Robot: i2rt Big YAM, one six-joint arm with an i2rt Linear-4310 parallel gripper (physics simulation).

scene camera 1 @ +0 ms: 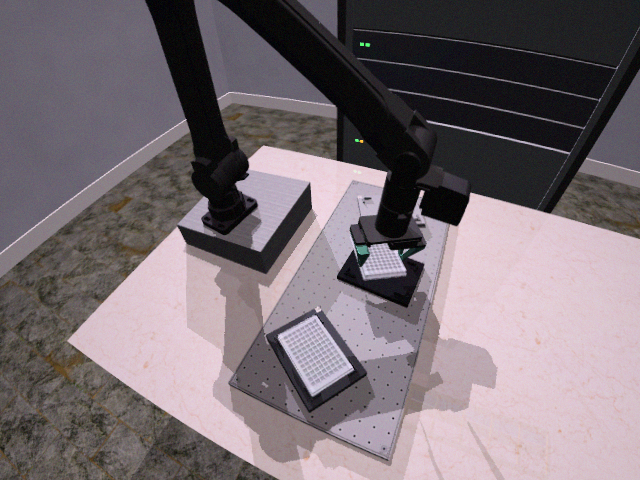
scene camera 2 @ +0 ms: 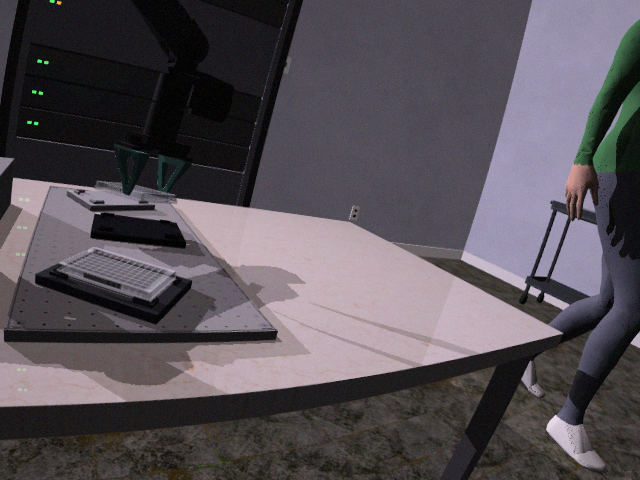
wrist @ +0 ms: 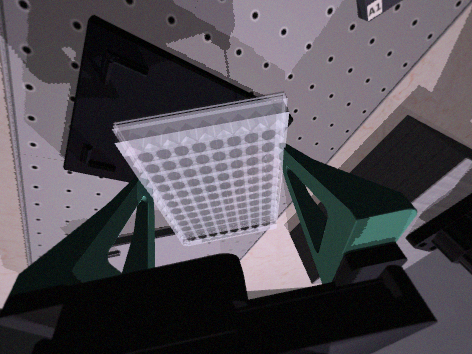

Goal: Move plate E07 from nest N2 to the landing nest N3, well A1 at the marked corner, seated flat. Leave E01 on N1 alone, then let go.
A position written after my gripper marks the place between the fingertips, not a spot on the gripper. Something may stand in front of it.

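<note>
Black nest (scene camera 2: 107, 226), visible also in scene camera 1 (scene camera 1: 399, 290) and the wrist view (wrist: 121, 76). My gripper (scene camera 2: 144, 195), likewise in scene camera 1 (scene camera 1: 379, 262) and the wrist view (wrist: 213, 165).
</note>
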